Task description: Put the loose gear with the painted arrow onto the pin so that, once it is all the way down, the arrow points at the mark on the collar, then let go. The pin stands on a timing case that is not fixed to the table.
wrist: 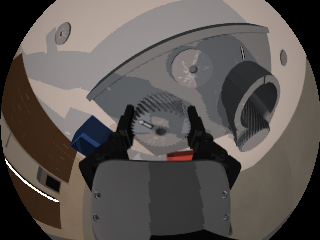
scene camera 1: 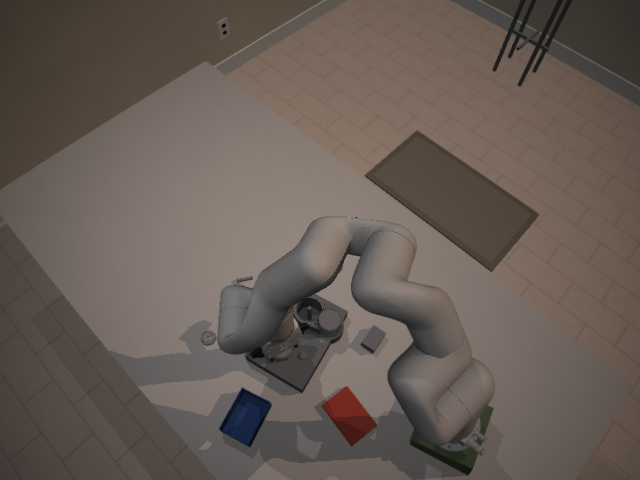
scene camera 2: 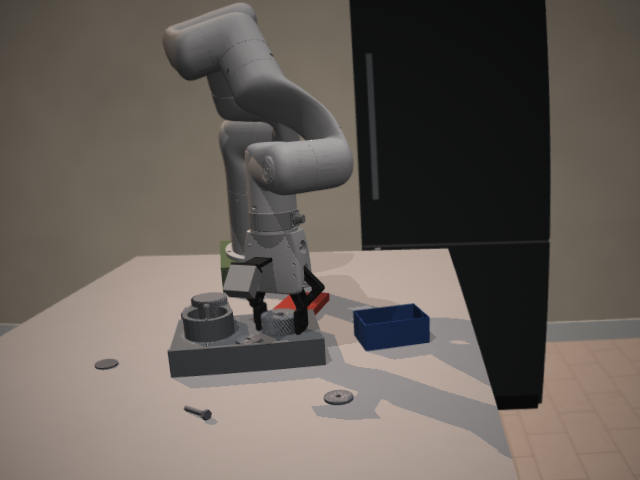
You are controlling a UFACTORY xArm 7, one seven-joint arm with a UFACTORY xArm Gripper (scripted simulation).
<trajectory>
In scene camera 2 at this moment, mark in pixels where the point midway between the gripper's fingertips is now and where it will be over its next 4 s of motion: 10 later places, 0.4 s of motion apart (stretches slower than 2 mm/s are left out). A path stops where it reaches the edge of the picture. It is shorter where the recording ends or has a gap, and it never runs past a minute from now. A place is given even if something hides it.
The gripper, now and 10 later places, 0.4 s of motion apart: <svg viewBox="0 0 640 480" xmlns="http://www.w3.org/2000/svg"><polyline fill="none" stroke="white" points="281,329 281,320 280,306 280,294 279,287 266,286 206,288 204,289 204,292 206,300 206,303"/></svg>
</trajectory>
